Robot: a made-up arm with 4 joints.
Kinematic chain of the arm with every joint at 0, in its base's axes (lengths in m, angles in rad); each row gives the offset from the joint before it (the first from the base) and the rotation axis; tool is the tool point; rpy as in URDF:
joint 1: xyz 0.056 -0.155 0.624 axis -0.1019 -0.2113 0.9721
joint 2: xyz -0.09 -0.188 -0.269 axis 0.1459 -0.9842 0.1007
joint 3: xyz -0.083 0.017 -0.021 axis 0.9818 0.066 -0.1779
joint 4: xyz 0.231 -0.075 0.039 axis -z
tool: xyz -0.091 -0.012 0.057 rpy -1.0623 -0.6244 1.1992
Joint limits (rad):
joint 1: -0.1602..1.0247
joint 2: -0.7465..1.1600
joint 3: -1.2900..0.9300
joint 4: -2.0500..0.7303
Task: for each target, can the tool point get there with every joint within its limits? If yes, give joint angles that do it. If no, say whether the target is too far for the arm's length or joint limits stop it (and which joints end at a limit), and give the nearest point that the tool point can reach.
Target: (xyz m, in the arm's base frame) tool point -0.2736 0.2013 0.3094
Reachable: no: joint limits stop it (at a limit: joint 1, joint 2, joint 3) | nearest point -0.0885 -0.2014 0.4253 | short by 0.458 m
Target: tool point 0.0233 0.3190 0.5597
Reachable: no: joint limits stop it (at a limit: joint 1, joint 3, joint 4) | nearest point 0.2105 -0.0829 0.4864 | short by 0.449 m
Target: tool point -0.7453 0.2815 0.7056
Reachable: no: too far | nearest point -0.1534 -0.2338 0.5463 | short by 0.801 m
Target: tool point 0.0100 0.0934 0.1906
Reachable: no: joint limits stop it (at a limit: joint 1, joint 2, joint 3, joint 4) | nearest point 0.0040 -0.2026 0.3185 | short by 0.322 m
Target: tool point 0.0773 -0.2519 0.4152
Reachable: yes | joints 0.3374 -0.2389 -1.0851 0.2843
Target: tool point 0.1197 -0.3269 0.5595
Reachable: yes | joints 0.8521 0.6024 -1.0151 -0.9418
